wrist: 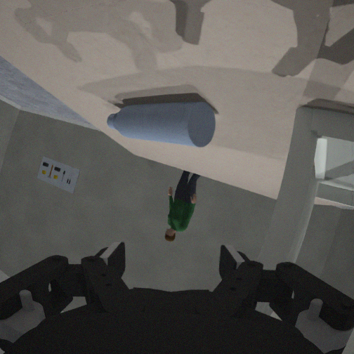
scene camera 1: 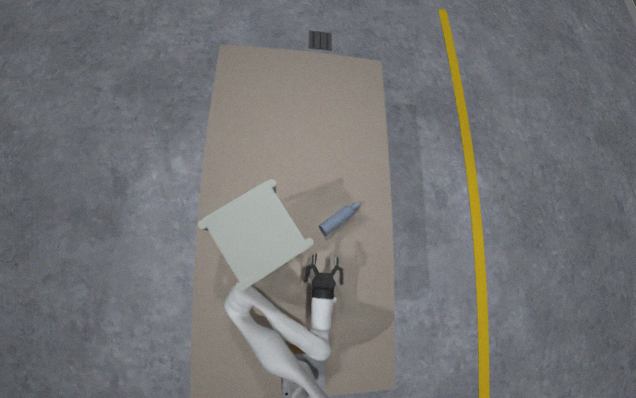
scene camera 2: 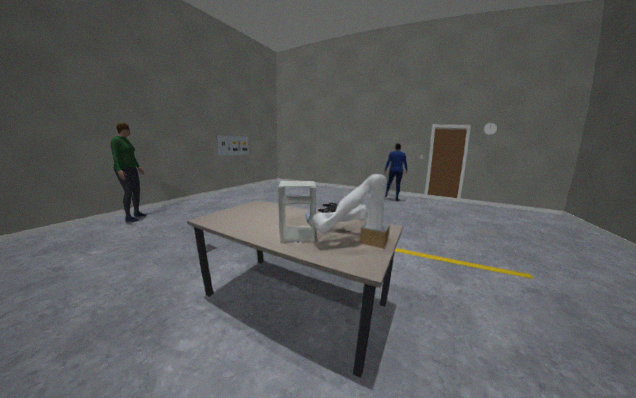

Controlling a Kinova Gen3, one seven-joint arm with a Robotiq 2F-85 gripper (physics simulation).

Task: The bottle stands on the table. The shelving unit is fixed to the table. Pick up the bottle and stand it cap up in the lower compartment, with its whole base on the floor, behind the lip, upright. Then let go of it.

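Where they show: gripper, fingertip midpoint: [scene camera 1: 325, 254] [scene camera 2: 320, 207]; arm's base at its link origin: [scene camera 2: 373, 226].
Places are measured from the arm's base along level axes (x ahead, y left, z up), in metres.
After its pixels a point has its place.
The blue bottle [scene camera 1: 338, 219] {y -0.226, x 0.549, z -0.058 m} [scene camera 2: 308, 217] {y -0.159, x 0.527, z -0.063 m} [wrist: 160, 123] lies on its side on the table. In scene camera 1 its cap points up and right, and its base faces the shelving unit's near corner. In scene camera 2 a small part of it shows beside a post. The pale shelving unit [scene camera 1: 257, 232] {y 0.083, x 0.500, z 0.249 m} [scene camera 2: 282, 215] {y 0.239, x 0.523, z 0.073 m} [wrist: 295, 185] stands left of the bottle in scene camera 1, where its top hides the compartments. My gripper [scene camera 1: 325, 257] {y -0.139, x 0.418, z 0.041 m} [scene camera 2: 321, 207] {y -0.139, x 0.418, z 0.041 m} [wrist: 172, 257] is open and empty, short of the bottle in scene camera 1, with its fingers pointing toward the bottle's side of the table.
The white arm [scene camera 1: 270, 340] {y 0.078, x 0.187, z 0.185 m} [scene camera 2: 350, 202] {y 0.120, x 0.135, z 0.171 m} bends close by the shelving unit's near corner. Its base stands on a brown block [scene camera 2: 374, 236] {y 0.059, x -0.015, z -0.043 m} at one end of the table [scene camera 1: 300, 110] {y -0.124, x 1.071, z -0.110 m} [scene camera 2: 240, 225] {y 0.118, x 0.981, z -0.110 m}. The table's right edge runs beyond the bottle's cap in scene camera 1.
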